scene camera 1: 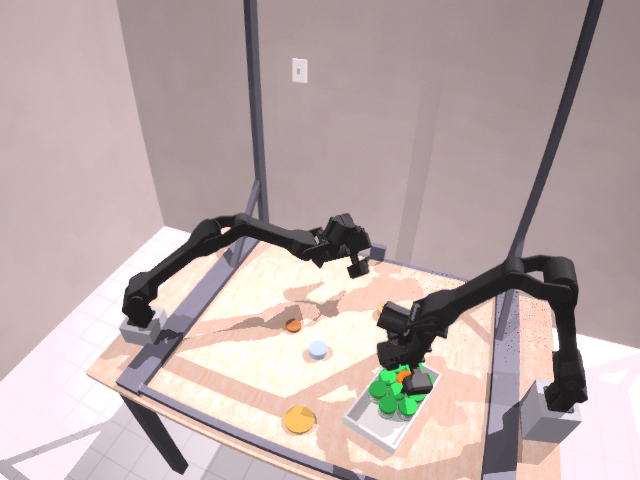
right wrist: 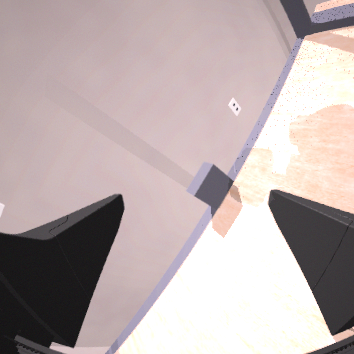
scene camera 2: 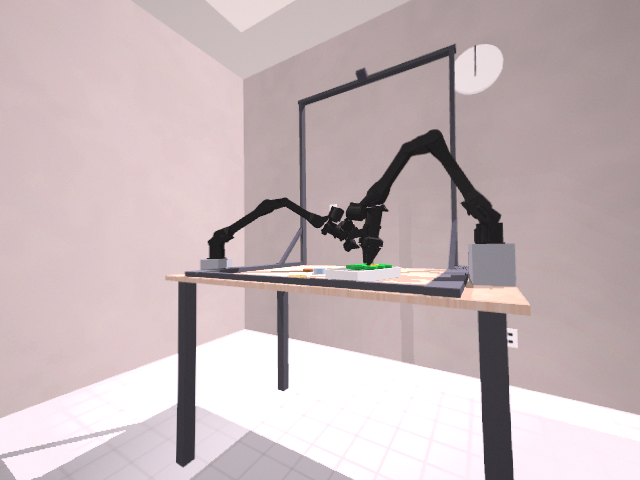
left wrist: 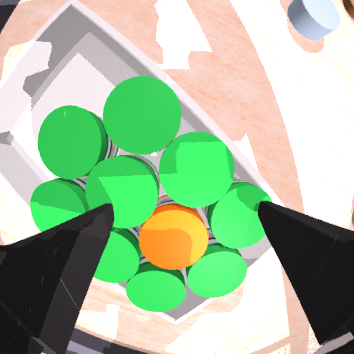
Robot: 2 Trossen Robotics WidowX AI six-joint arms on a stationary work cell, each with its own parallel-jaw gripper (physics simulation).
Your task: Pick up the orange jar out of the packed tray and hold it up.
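Places are measured from the left arm's base along level axes (x ahead, y left, z up), in centimetres.
Where they show: left gripper, between the fingertips: (scene camera 1: 397,376) (scene camera 2: 366,264) (left wrist: 187,209); right gripper, between the fingertips: (right wrist: 196,199) (scene camera 2: 356,241); left arm's base, origin of its link: (scene camera 1: 558,399) (scene camera 2: 489,243); right arm's base, origin of its link: (scene camera 1: 141,318) (scene camera 2: 216,258).
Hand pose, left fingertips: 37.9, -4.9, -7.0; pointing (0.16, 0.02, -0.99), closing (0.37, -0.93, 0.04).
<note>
Things, the pixels of their centre, and the offset from my left fingertips, as dx, dy, dz.
- orange jar, middle of its body: (left wrist: 172,226) (scene camera 1: 404,382) -2.3, +0.0, -2.1
- light blue disc, middle of its body: (left wrist: 313,13) (scene camera 1: 317,350) +21.6, -6.1, -3.4
- orange-brown disc, middle of its body: (scene camera 1: 293,325) +30.4, -13.3, -4.0
- yellow disc, middle of its body: (scene camera 1: 299,419) +21.2, +14.7, -4.0
- yellowish thing, middle of its body: (scene camera 1: 385,310) +5.1, -24.6, -3.4
The orange jar (scene camera 1: 403,377) (left wrist: 173,237) stands in the grey-white tray (scene camera 1: 369,436) (left wrist: 227,145), packed among several green-lidded jars (scene camera 1: 387,405) (left wrist: 196,169). Its lid is what mainly shows; its body is mostly hidden. My left gripper (left wrist: 187,209) is open and empty, pointing down close above the jars. In the left wrist view the orange lid lies between and a little below the fingertips, with green lids beside it. In scene camera 2, the left gripper (scene camera 2: 369,262) is just over the lids. My right gripper (right wrist: 196,199) is open and empty, high over the far side of the table.
A light blue disc (scene camera 1: 317,349) (left wrist: 314,19), an orange-brown disc (scene camera 1: 293,325) and a yellow disc (scene camera 1: 299,419) lie left of the tray in scene camera 1. Another yellowish thing (scene camera 1: 382,308) is partly hidden behind the left arm. Dark frame rails edge the table.
</note>
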